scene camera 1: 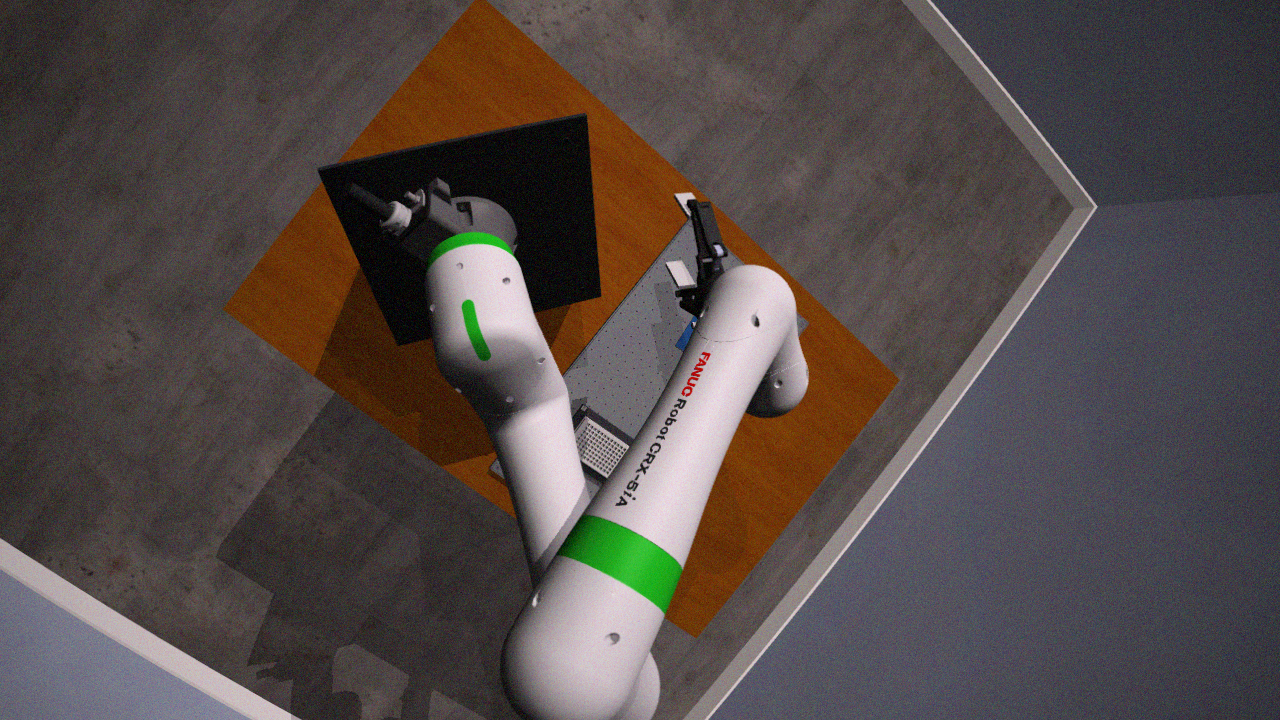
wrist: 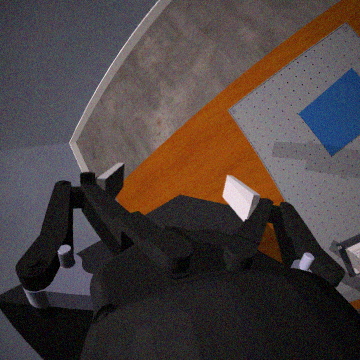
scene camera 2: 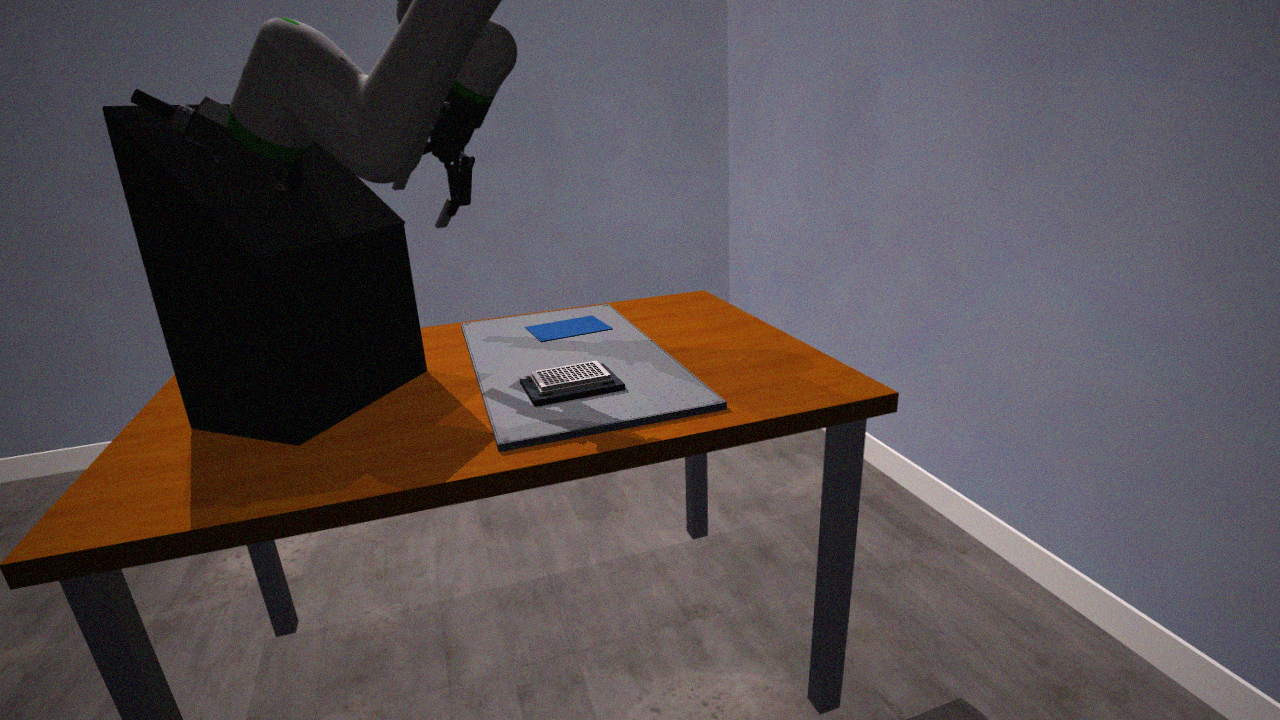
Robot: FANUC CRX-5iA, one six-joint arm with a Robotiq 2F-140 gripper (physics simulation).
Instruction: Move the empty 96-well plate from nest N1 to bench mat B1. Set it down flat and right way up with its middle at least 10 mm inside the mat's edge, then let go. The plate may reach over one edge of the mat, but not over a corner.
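Places are measured from the arm's base along level axes (x back, y right, z up), in millimetres.
Pixels of known places: gripper, fingertip midpoint: [scene camera 1: 677, 230] [wrist: 175, 180] [scene camera 2: 419, 207]; arm's base, origin of the base link: [scene camera 1: 464, 239] [scene camera 2: 255, 165].
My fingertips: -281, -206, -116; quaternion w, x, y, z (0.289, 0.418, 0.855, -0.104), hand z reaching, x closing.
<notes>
For each thing: its top centre in the pictures, then the offset to it from my fingertips, as dx, dy, dz. Level surfaces: height alone.
- white 96-well plate, middle of its top: [scene camera 2: 570, 373] [scene camera 1: 597, 449] -162, +434, -270
- dark nest N1, middle of its top: [scene camera 2: 570, 379] [scene camera 1: 597, 447] -162, +434, -281
- blue bench mat B1, its level: dz -294
- grey perforated board, its level: dz -296
- orange table, its level: dz -308
The white 96-well plate [scene camera 1: 602, 446] [scene camera 2: 571, 376] sits flat in the dark nest N1 [scene camera 2: 586, 393]. In the wrist view a part of the plate [wrist: 356, 251] shows at the right edge. The blue bench mat B1 [scene camera 2: 569, 327] [wrist: 335, 112] lies flat with nothing on it; in scene camera 1 the arm hides most of the mat [scene camera 1: 686, 334]. My gripper [scene camera 1: 682, 239] [scene camera 2: 421, 200] [wrist: 175, 180] is open and empty, its white pads wide apart. It hangs high above the table, away from the plate and to the side of the mat.
The grey perforated board [scene camera 1: 617, 358] [scene camera 2: 644, 367] [wrist: 270, 120] carries the nest and mat on the orange table [scene camera 1: 474, 53] [scene camera 2: 769, 367] [wrist: 200, 145]. The large black pedestal [scene camera 1: 554, 197] [scene camera 2: 304, 322] stands beside the board and bears the arm.
</notes>
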